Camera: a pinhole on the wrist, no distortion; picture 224 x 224 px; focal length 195.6 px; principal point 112.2 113.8 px. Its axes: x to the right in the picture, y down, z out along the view. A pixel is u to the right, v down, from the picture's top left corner.
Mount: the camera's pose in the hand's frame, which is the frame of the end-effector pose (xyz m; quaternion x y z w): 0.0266 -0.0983 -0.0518 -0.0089 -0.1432 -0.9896 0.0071
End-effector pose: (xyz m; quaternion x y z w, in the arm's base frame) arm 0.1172 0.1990 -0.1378 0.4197 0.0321 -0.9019 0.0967
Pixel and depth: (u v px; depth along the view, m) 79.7 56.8 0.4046
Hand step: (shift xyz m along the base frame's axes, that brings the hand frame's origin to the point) -0.2618 -0.1840 0.1227
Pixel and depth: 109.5 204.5 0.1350
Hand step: -0.1156 0.0996 0.0346
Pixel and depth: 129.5 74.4 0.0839
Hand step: -0.0425 0.0509 -0.0013
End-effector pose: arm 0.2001 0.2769 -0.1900 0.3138 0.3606 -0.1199 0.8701
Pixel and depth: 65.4 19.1 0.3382
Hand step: 0.2699 -0.0196 0.1160
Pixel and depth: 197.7 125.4 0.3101
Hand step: 0.0533 -0.1850 0.1969
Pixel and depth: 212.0 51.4 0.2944
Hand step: 0.0605 -0.0760 0.2308
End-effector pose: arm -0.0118 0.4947 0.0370 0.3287 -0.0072 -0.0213 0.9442
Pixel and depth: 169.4 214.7 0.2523
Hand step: -0.0527 -0.2592 0.0844
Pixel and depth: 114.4 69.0 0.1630
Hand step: 0.0235 -0.0722 0.0635
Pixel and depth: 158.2 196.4 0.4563
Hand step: -0.0880 -0.3926 0.2506
